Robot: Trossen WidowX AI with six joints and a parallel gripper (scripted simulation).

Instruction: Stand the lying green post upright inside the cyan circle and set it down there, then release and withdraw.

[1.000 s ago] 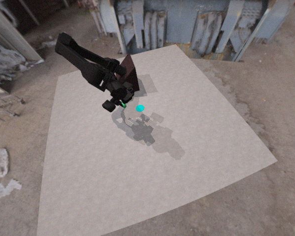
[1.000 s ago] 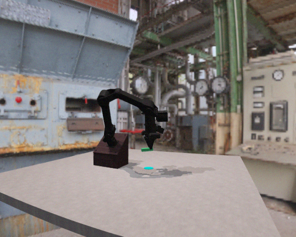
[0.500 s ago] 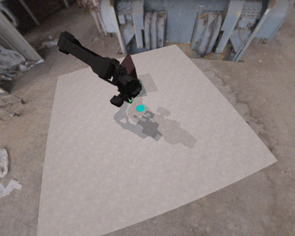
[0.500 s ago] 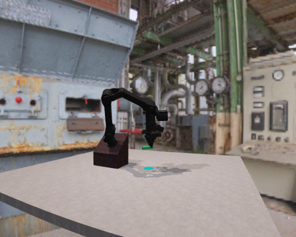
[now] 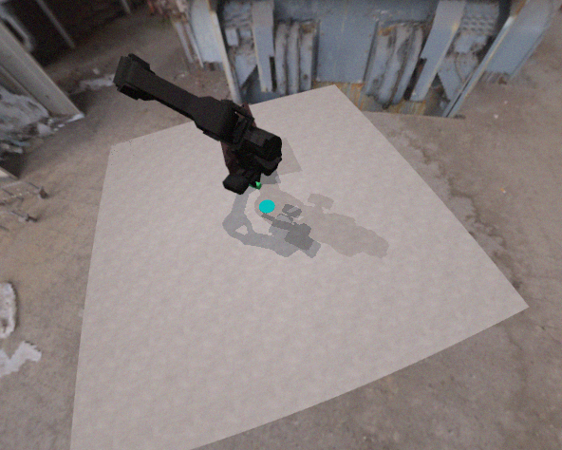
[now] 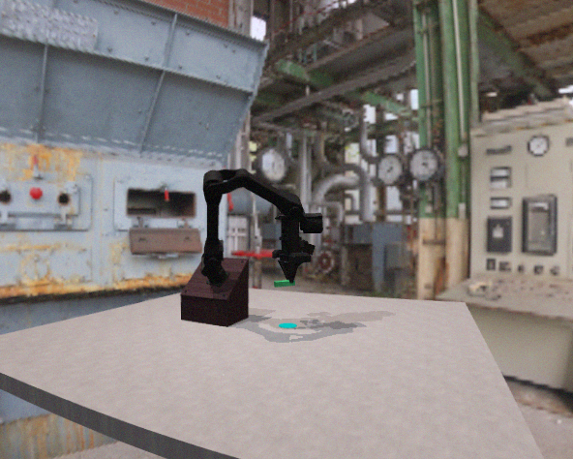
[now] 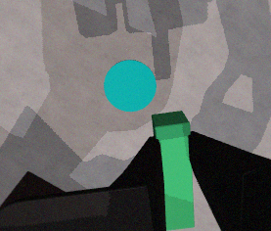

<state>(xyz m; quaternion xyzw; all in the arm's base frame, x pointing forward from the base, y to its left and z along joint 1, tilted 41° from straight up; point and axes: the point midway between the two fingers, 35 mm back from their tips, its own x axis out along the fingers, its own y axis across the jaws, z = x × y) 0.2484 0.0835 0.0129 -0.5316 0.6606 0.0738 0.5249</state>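
My gripper tip is now 2 cm past the cyan circle, 1 cm to the right of it and 15 cm above it. Also, from my gripper tip: green post 1 cm behind, 2 cm to the right.
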